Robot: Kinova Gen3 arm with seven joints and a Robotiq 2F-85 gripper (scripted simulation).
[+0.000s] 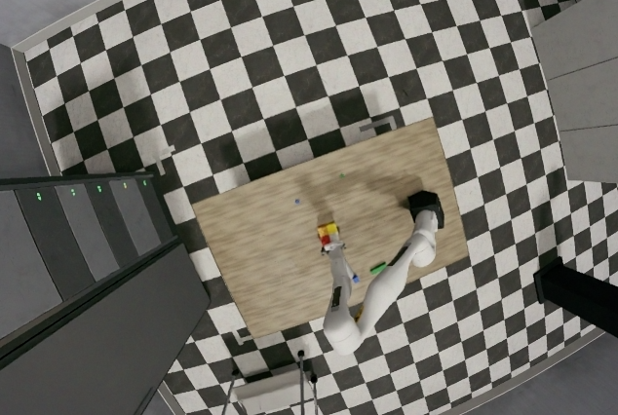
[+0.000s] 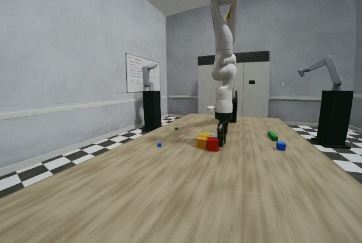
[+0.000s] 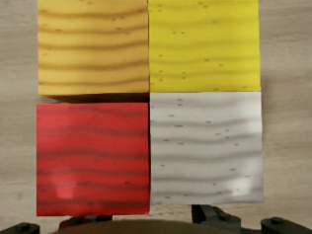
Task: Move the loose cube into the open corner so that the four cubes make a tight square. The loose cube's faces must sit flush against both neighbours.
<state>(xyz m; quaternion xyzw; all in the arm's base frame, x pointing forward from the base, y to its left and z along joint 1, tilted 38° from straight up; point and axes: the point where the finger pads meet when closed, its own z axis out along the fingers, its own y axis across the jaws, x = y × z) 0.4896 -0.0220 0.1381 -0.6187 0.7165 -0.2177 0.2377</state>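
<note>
My hand is 40 mm to the left of the red cube, 20 mm short of it and 10 mm above it. From my hand the other things lie so: green block: 280 mm to the left, 190 mm behind, 20 mm below.
</note>
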